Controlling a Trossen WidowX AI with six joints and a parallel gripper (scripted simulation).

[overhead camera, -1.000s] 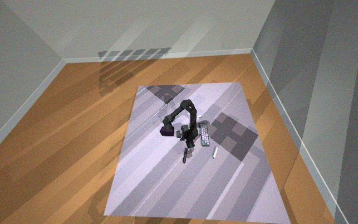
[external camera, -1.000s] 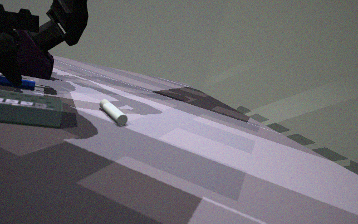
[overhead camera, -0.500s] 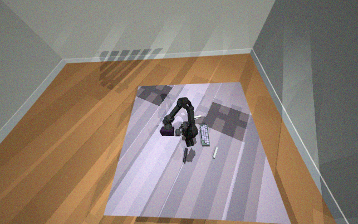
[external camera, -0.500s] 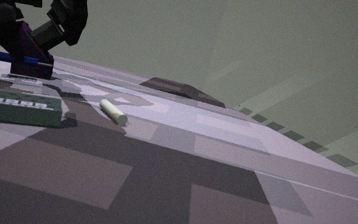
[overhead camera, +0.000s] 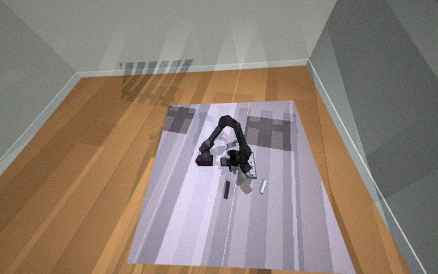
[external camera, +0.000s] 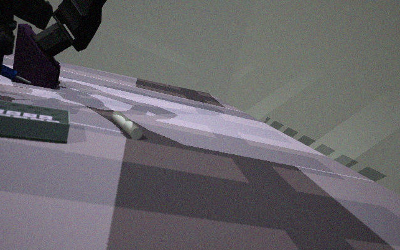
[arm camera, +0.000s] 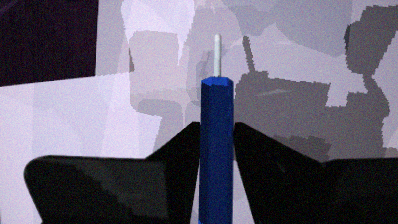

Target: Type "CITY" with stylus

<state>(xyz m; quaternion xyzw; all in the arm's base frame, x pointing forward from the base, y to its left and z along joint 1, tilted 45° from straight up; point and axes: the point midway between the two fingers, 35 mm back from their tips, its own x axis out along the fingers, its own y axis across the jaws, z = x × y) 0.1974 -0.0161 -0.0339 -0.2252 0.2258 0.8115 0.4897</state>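
Right now the blue stylus is 1 cm to the left of my gripper tip. Round my gripper tip: dark cylinder 1 cm behind, 18 cm to the right, 3 cm below; then stylus tip 1 cm behind, 4 cm to the left, 2 cm below.
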